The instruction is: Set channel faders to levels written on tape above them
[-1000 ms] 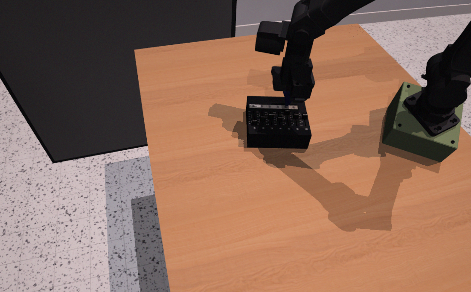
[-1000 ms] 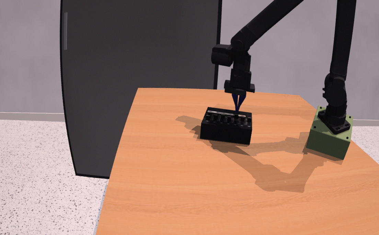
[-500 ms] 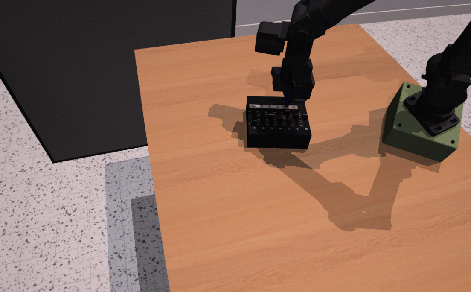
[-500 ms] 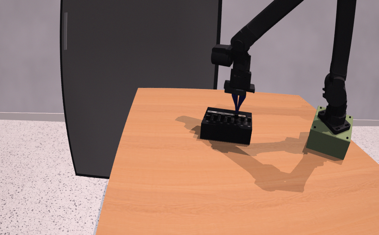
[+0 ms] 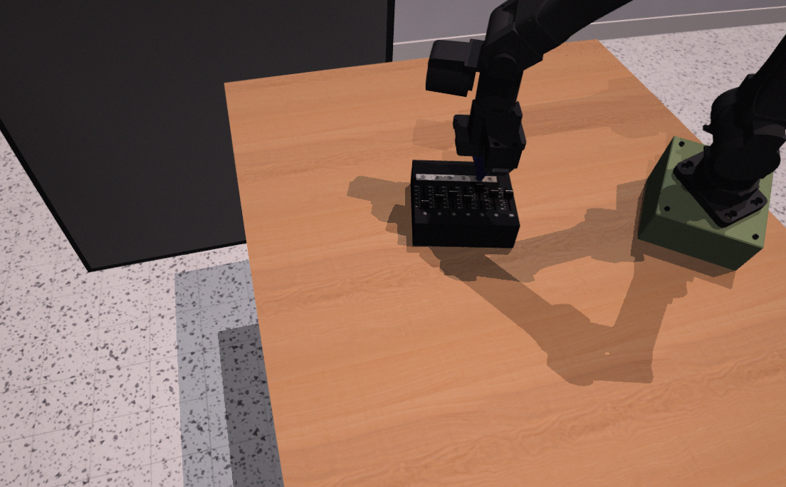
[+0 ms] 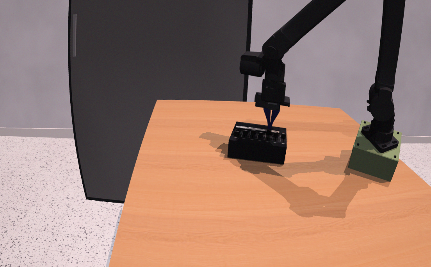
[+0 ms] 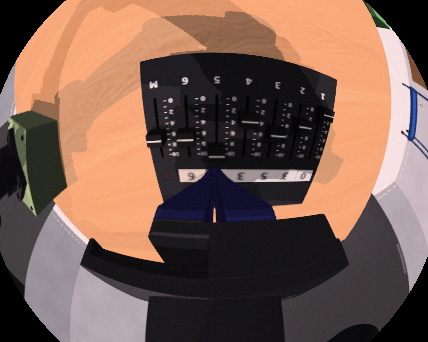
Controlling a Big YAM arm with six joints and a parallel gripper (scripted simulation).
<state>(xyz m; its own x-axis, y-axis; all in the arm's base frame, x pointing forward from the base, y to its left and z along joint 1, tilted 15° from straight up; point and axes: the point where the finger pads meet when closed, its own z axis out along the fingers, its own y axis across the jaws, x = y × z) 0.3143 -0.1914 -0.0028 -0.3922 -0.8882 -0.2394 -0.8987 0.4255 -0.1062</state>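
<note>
My gripper is now 30 mm past the master fader cap, 50 mm to the right of it and 10 mm above it.
</note>
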